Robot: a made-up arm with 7 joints.
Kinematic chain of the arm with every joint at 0, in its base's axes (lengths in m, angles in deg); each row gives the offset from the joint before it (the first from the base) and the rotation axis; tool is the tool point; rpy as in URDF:
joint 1: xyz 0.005 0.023 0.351 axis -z
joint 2: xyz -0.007 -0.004 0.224 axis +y
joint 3: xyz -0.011 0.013 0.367 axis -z
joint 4: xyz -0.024 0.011 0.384 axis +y
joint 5: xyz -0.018 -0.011 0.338 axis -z
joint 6: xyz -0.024 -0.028 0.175 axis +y
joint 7: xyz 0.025 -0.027 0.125 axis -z
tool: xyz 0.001 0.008 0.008 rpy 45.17 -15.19 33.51
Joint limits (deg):
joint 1: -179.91..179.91
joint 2: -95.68..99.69
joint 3: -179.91..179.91
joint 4: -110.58..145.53
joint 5: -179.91..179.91
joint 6: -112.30..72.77
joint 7: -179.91..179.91
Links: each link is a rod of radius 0.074 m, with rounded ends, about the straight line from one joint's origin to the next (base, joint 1, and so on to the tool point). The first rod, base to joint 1, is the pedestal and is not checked.
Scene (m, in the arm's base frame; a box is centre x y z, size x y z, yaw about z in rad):
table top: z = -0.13
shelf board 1: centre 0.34 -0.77 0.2 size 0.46 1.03 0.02 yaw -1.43
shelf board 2: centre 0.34 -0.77 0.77 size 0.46 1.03 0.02 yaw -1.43
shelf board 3: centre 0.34 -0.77 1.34 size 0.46 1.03 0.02 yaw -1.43
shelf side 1: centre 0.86 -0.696 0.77 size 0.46 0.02 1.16 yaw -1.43
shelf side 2: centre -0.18 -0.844 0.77 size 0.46 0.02 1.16 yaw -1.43
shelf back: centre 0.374 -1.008 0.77 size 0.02 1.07 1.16 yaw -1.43
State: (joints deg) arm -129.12 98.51 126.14 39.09 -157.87 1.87 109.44
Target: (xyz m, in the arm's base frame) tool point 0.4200 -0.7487 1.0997
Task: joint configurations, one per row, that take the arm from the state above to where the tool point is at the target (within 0.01 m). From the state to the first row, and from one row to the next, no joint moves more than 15 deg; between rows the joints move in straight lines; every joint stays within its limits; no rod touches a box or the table.
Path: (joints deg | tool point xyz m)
1: -125.29 83.87 131.13 51.79 -156.74 -1.14 109.53 | -0.3140 1.1531 0.9835
2: -121.47 69.22 136.12 64.48 -155.62 -4.15 109.62 | -0.0620 0.9370 1.2942
3: -117.64 54.58 141.11 77.18 -154.49 -7.15 109.72 | 0.1646 0.6098 1.4573
4: -113.82 39.94 146.10 89.87 -153.37 -10.16 109.81 | 0.3203 0.2437 1.4590
5: -109.99 25.29 151.09 102.57 -152.24 -13.17 109.90 | 0.3830 -0.0830 1.3220
6: -106.17 10.65 156.09 115.27 -151.11 -16.18 109.99 | 0.3572 -0.3059 1.0997
7: -104.64 -0.11 157.22 104.87 -151.64 -14.28 109.87 | 0.3945 -0.4469 1.1269
8: -103.11 -10.86 158.35 94.48 -152.17 -12.39 109.75 | 0.4157 -0.5967 1.1272
9: -101.59 -21.62 159.49 84.08 -152.70 -10.50 109.63 | 0.4200 -0.7487 1.0998

